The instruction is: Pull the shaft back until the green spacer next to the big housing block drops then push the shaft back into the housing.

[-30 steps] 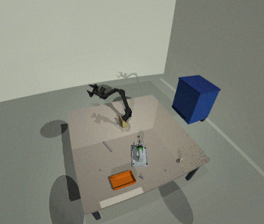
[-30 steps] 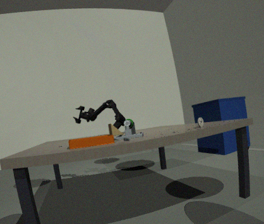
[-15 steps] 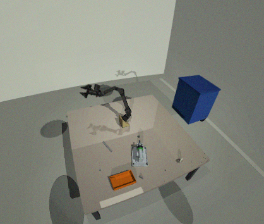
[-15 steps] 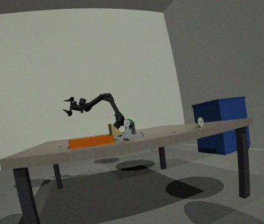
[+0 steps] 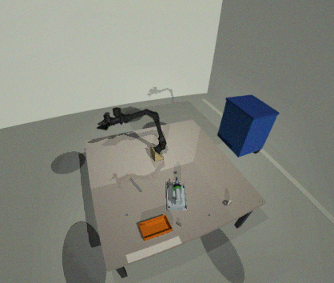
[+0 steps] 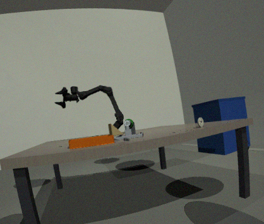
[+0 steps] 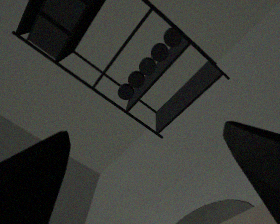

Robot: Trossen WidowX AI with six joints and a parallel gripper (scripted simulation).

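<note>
My gripper tip is 520 mm short of the dark shaft, 510 mm to the right of it and 300 mm above it. The rest, counted from my gripper tip: orange tray (770 mm ahead, 260 mm to the left, 370 mm below); then thin grey bar (360 mm ahead, 220 mm to the left, 380 mm below).
</note>
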